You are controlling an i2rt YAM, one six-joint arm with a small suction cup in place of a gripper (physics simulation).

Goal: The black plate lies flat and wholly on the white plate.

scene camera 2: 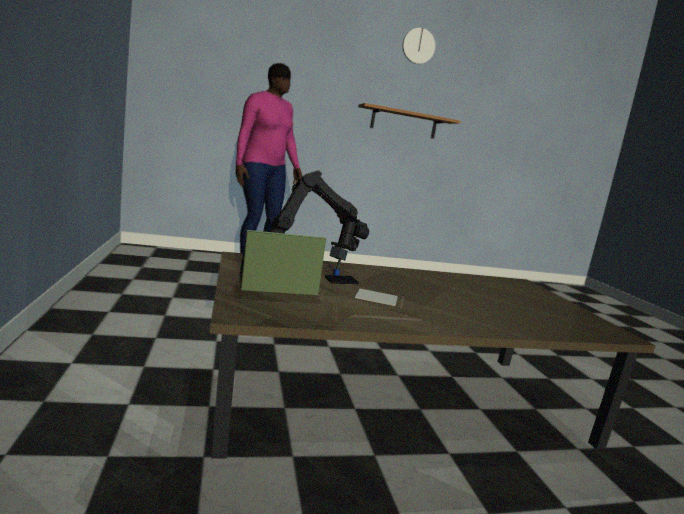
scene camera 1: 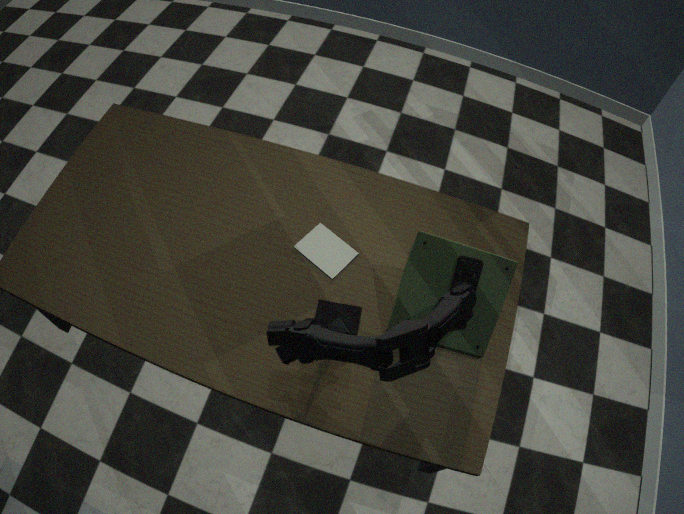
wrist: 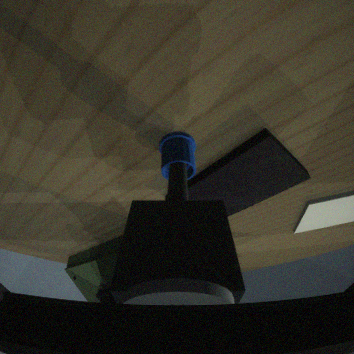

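Pixels of known places: hand, its tool point: (scene camera 2: 335, 275) (wrist: 177, 146); arm's base, origin of its link: (scene camera 2: 276, 249) (scene camera 1: 462, 292).
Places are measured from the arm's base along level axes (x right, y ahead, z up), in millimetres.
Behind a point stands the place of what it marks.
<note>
The black plate (scene camera 1: 347, 315) {x -92, y 291, z -131 mm} (scene camera 2: 348, 280) {x -80, y 340, z -131 mm} (wrist: 252, 175) {x -116, y 342, z -131 mm} lies flat on the table, partly hidden by the arm in the first scene view. The white plate (scene camera 1: 326, 250) {x 98, y 404, z -135 mm} (scene camera 2: 377, 297) {x 115, y 401, z -135 mm} (wrist: 330, 214) {x 85, y 378, z -135 mm} lies flat on the table, apart from the black plate and turned at a different angle. My gripper, a blue suction cup (scene camera 2: 336, 272) (wrist: 178, 142), is open and holds nothing. It points down close to the black plate; in the wrist view it shows beside the plate's near edge, over wood. The arm hides the cup in the first scene view.
The arm's base stands on a green block (scene camera 1: 423, 276) {x 14, y 116, z 8 mm} (scene camera 2: 283, 262) {x 99, y 14, z -23 mm} (wrist: 87, 275) {x -102, y -32, z -91 mm} at one end of the wooden table (scene camera 1: 165, 193) {x 163, y 990, z -140 mm} (scene camera 2: 470, 315) {x 261, y 742, z -141 mm}. A person in a pink top (scene camera 2: 268, 132) stands behind the table near the arm. A shelf (scene camera 2: 409, 113) hangs on the wall.
</note>
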